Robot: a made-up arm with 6 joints. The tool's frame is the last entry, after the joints.
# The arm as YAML. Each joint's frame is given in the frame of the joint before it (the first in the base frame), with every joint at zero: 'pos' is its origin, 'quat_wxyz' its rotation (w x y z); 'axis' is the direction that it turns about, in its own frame. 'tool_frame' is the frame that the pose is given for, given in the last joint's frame.
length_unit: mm
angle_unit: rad
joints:
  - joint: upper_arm
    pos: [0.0, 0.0, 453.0]
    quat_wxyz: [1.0, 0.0, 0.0, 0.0]
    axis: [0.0, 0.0, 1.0]
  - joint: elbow
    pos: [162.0, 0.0, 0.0]
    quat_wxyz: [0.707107, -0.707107, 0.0, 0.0]
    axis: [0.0, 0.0, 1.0]
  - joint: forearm
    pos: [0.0, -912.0, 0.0]
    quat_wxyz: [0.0, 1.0, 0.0, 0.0]
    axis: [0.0, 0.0, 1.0]
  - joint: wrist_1
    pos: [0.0, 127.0, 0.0]
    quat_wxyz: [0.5, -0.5, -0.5, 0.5]
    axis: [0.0, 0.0, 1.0]
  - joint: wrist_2
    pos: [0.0, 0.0, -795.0]
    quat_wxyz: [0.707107, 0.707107, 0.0, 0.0]
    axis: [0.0, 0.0, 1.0]
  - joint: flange
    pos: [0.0, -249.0, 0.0]
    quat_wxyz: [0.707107, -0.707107, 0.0, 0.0]
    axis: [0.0, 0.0, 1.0]
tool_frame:
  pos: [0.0, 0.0, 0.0]
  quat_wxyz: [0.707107, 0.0, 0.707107, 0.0]
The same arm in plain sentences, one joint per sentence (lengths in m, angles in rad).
The arm has six revolute joints in a row. What follows holds with every joint at zero, and every direction is one of the base frame's. The first joint lies 0.453 m along +z from the base frame's origin and turns about +z. The second joint lies 0.162 m along +x from the first joint and turns about +y. The third joint lies 0.912 m along +z from the second joint and turns about -y. The fourth joint lies 0.127 m along +z from the third joint and turns about -x. The fifth joint lies 0.795 m along +x from the fourth joint and turns about -y. The sixth joint lies 0.249 m along +x from the fifth joint and turns about -x. The tool frame, which is the frame that the pose is given for, lies at the same point as the sixth joint; its axes are parallel to the base frame's.
